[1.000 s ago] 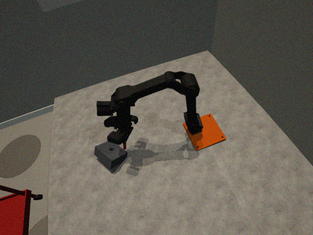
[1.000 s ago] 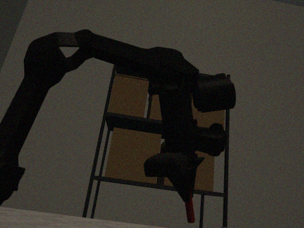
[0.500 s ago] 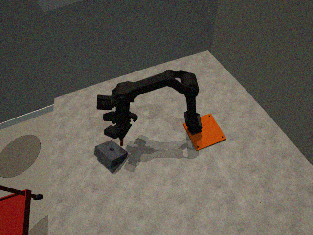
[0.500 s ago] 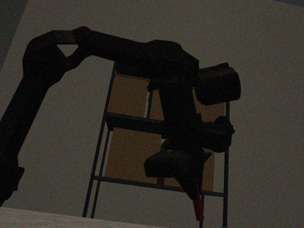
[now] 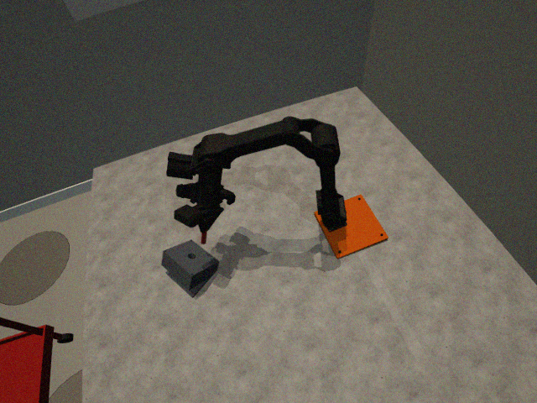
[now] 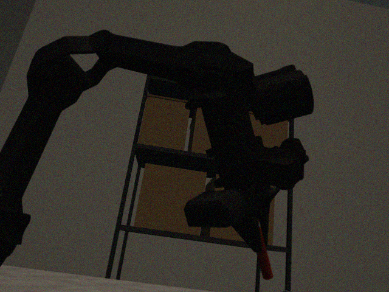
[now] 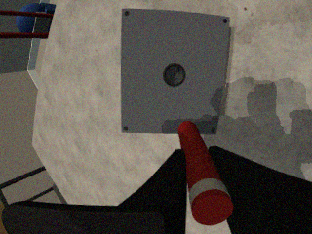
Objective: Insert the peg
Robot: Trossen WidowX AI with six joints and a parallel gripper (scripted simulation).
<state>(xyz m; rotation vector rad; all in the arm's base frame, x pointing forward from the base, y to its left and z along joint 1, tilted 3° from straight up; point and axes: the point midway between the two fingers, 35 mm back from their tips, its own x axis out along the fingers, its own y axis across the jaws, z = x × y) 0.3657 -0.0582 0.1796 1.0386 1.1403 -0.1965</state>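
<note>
Right now my gripper tip is 110 mm above the grey sloped panel, 80 mm short of it and 20 mm to the right of it. From my gripper tip the other things lie so: red round peg: 10 mm to the right, 10 mm behind, 10 mm above.
</note>
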